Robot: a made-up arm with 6 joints.
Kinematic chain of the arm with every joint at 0, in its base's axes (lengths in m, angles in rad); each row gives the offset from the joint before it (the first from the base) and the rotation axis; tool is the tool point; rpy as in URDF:
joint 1: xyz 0 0 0.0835 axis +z
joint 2: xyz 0 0 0 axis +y
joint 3: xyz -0.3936 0 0.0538 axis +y
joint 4: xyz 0.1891 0 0.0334 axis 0.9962 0 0.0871
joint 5: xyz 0 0 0 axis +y
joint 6: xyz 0.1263 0 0.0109 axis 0.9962 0 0.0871
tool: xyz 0 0 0 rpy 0 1.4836 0
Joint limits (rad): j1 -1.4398..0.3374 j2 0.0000..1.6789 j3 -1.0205..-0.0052 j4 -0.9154..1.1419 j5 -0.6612..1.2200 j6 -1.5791..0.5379
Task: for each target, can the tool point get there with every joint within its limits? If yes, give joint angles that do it. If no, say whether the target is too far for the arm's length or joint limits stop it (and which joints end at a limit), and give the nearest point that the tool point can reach.
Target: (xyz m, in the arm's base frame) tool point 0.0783 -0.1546 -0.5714
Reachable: no: joint limits stop it (at a limit: joint 1, joint 2, joint 3, joint 5) | nearest point -0.1335 -0.0746 0.0600 | short by 0.671 m
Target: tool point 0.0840 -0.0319 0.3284
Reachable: yes | joints -0.4600 0.8626 -0.3339 -0.2584 -0.2725 0.0125
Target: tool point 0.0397 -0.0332 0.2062
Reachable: yes | joints -0.7411 1.1613 -0.2064 0.0364 0.5239 -1.2505
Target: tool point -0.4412 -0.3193 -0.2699
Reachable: no: joint limits stop it (at a limit: joint 1, joint 2, joint 3, joint 5) | nearest point -0.1287 -0.0898 0.0648 | short by 0.512 m
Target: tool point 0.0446 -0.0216 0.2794
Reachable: yes | joints -0.3344 0.8864 -0.5223 -0.0684 0.7295 0.2052
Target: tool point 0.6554 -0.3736 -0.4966
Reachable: no: too far | nearest point 0.2394 -0.1365 0.2056 | short by 0.850 m
